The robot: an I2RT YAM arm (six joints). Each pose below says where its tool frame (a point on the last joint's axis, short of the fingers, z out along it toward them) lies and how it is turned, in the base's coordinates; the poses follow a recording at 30 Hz.
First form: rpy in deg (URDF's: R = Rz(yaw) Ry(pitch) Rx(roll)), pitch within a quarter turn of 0, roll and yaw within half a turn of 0; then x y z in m.
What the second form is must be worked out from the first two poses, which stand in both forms.
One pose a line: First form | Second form
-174.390 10.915 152.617 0.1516 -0.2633 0.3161 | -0.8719 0.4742 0.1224 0.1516; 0.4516 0.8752 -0.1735 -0.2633; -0.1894 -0.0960 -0.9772 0.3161; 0 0 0 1
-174.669 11.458 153.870 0.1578 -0.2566 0.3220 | -0.8799 0.4551 0.1367 0.1578; 0.4316 0.8858 -0.1705 -0.2566; -0.1986 -0.0911 -0.9758 0.3220; 0 0 0 1
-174.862 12.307 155.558 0.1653 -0.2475 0.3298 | -0.8895 0.4295 0.1562 0.1653; 0.4043 0.8988 -0.1694 -0.2475; -0.2131 -0.0875 -0.9731 0.3298; 0 0 0 1
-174.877 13.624 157.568 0.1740 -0.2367 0.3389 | -0.8983 0.3995 0.1828 0.1740; 0.3708 0.9126 -0.1721 -0.2367; -0.2355 -0.0868 -0.9680 0.3389; 0 0 0 1
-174.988 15.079 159.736 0.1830 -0.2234 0.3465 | -0.9058 0.3663 0.2129 0.1830; 0.3344 0.9266 -0.1717 -0.2234; -0.2602 -0.0844 -0.9619 0.3465; 0 0 0 1
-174.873 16.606 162.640 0.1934 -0.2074 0.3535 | -0.9146 0.3216 0.2450 0.1934; 0.2859 0.9430 -0.1702 -0.2074; -0.2858 -0.0856 -0.9545 0.3535; 0 0 0 1
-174.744 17.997 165.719 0.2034 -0.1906 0.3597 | -0.9217 0.2731 0.2756 0.2034; 0.2346 0.9580 -0.1647 -0.1906; -0.3090 -0.0871 -0.9471 0.3597; 0 0 0 1
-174.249 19.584 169.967 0.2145 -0.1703 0.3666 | -0.9277 0.2064 0.3109 0.2145; 0.1641 0.9739 -0.1568 -0.1703; -0.3352 -0.0944 -0.9374 0.3666; 0 0 0 1
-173.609 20.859 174.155 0.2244 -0.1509 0.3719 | -0.9296 0.1406 0.3407 0.2244; 0.0952 0.9846 -0.1468 -0.1509; -0.3561 -0.1040 -0.9287 0.3719; 0 0 0 1
